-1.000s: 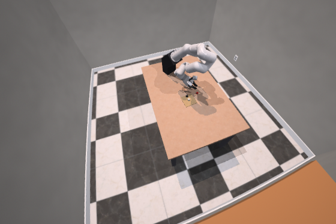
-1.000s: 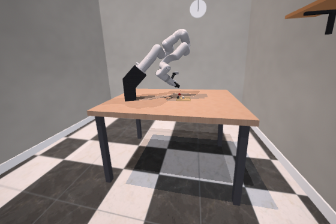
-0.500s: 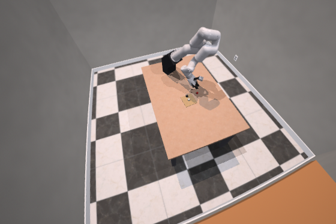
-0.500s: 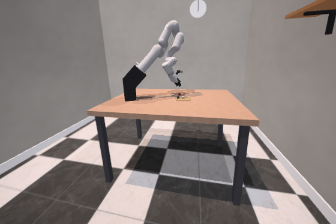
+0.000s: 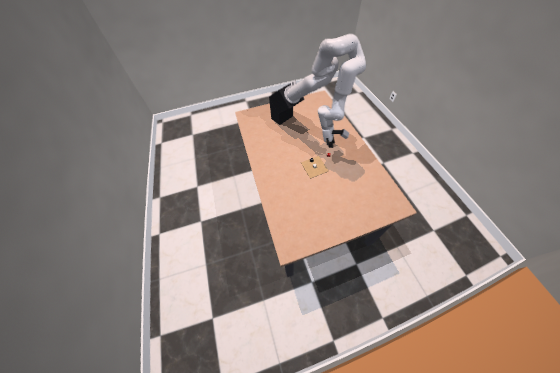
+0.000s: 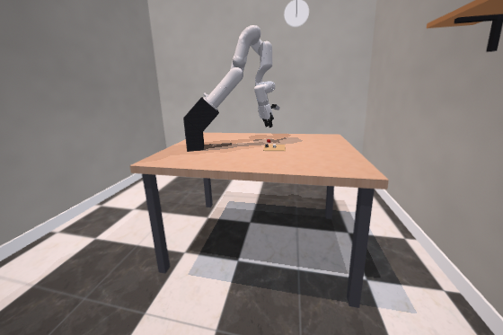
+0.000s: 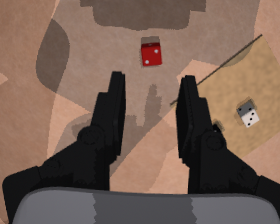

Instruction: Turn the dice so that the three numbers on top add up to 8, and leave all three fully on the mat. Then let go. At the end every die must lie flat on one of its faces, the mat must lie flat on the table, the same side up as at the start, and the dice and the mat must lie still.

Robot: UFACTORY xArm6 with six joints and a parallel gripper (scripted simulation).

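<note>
Now: hand 130 mm above the red die. Also, from my hand: white die 80 mm ahead, 120 mm to the right, 120 mm below; then tan mat 80 mm ahead, 120 mm to the right, 140 mm below.
</note>
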